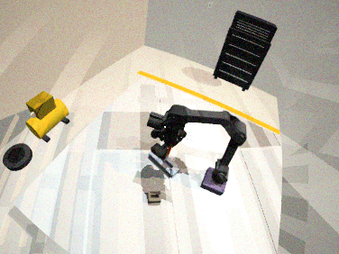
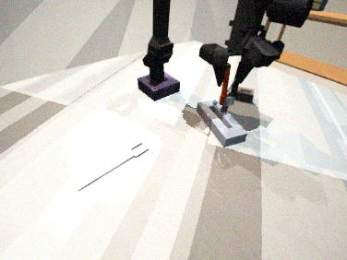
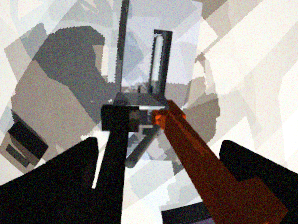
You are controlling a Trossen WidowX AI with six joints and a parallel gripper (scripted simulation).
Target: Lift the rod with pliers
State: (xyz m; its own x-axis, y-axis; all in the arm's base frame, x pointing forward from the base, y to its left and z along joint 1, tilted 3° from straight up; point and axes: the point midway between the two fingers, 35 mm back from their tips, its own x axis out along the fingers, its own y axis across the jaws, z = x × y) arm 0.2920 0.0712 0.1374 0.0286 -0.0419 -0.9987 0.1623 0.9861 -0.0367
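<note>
My gripper tip is now 120 mm above the grey channel block and 10 mm to the left of it. Round my gripper tip: box-shaped holster (190 mm to the left, 130 mm below, 70 mm behind).
</note>
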